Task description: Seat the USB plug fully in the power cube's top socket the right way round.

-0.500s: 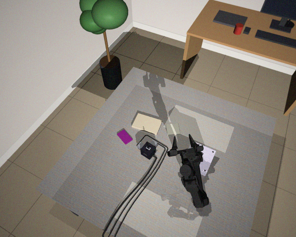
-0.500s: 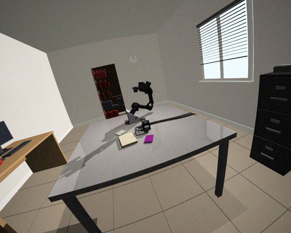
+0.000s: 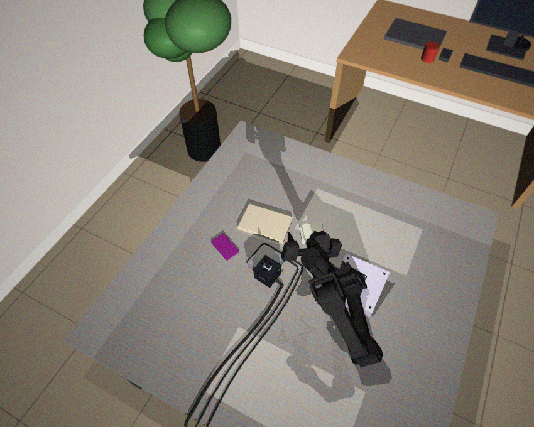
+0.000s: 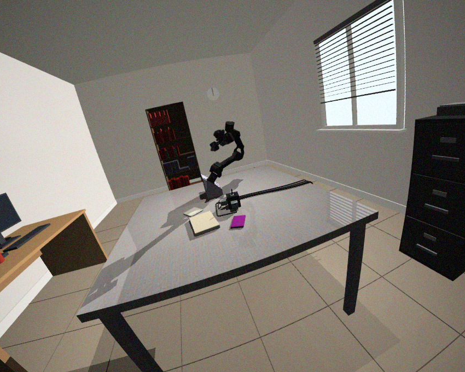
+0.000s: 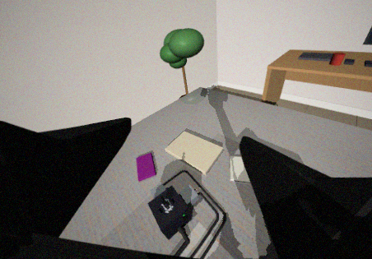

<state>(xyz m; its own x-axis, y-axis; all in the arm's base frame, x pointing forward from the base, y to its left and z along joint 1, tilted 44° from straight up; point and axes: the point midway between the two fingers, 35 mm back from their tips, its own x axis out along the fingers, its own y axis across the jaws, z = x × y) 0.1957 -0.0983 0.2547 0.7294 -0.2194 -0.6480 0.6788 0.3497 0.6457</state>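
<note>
My gripper tip is 28 cm above the silver-edged USB plug, 11 cm short of it and 3 cm to the right of it. The rest, counted from my gripper tip: beige notebook: 36 cm below, 25 cm ahead, 17 cm to the right; then small note: 36 cm below, 24 cm to the right, 6 cm ahead; then magenta card: 36 cm below, 33 cm ahead, 1 cm to the left.
</note>
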